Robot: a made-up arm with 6 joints. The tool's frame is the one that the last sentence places.
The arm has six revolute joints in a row. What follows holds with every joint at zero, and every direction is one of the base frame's. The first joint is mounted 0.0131 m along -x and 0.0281 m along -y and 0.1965 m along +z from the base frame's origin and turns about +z. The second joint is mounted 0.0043 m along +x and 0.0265 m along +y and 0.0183 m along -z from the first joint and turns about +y. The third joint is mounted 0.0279 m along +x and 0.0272 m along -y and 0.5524 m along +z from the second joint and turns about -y. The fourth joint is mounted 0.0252 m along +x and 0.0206 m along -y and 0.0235 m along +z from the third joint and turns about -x. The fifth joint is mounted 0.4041 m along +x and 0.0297 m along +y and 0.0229 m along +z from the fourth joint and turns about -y. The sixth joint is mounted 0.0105 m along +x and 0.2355 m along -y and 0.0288 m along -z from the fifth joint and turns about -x. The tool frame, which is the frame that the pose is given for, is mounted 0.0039 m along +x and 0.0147 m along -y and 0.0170 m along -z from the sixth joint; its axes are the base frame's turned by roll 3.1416, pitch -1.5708 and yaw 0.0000 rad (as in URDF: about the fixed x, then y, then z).
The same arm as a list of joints. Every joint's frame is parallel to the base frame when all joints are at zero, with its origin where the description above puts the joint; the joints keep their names.
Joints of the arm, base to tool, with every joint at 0 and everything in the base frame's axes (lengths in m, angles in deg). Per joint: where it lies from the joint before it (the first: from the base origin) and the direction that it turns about. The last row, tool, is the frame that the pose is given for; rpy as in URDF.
joint 1: offset -0.0131 -0.0281 0.1965 axis +z
joint 2: offset 0.0043 0.0265 -0.0183 axis +y
joint 3: offset 0.0279 -0.0272 0.5524 axis -y
joint 4: offset 0.0252 -0.0206 0.0235 axis -x
joint 5: offset 0.4041 0.0297 0.0229 axis -y
joint 6: offset 0.0105 -0.2355 -0.0288 axis -x
tool: offset 0.0039 -0.0147 -0.017 rpy -180 -90 0

